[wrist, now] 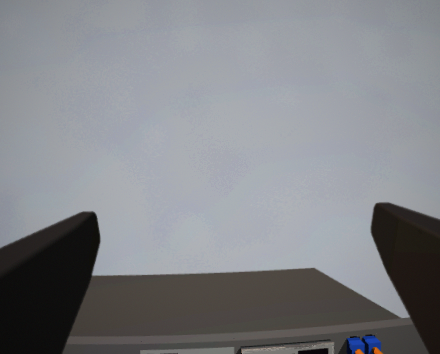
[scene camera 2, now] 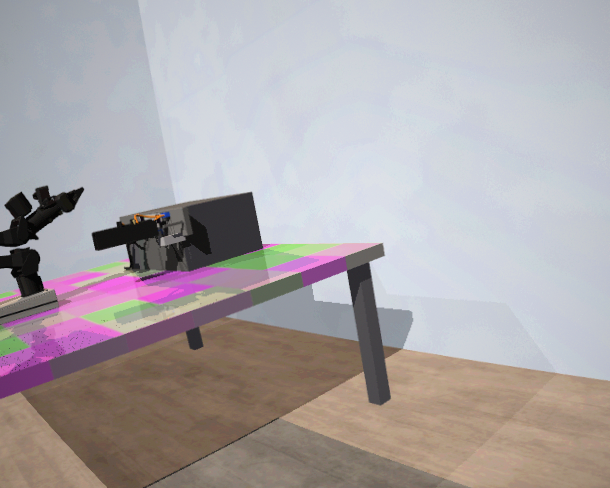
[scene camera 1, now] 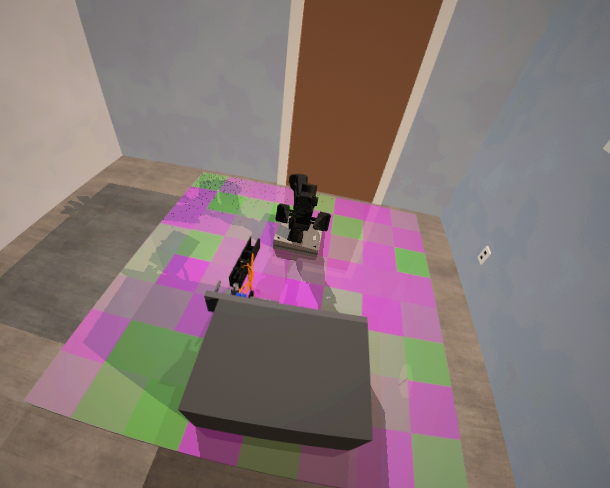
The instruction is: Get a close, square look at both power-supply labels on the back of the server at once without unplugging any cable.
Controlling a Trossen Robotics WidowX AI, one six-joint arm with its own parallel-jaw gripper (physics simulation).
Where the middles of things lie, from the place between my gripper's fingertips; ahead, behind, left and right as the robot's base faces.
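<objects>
Picture the dark bracket (scene camera 2: 122, 234): my gripper is 16 cm above it, 16 cm to the left of it and 7 cm short of it.
</objects>
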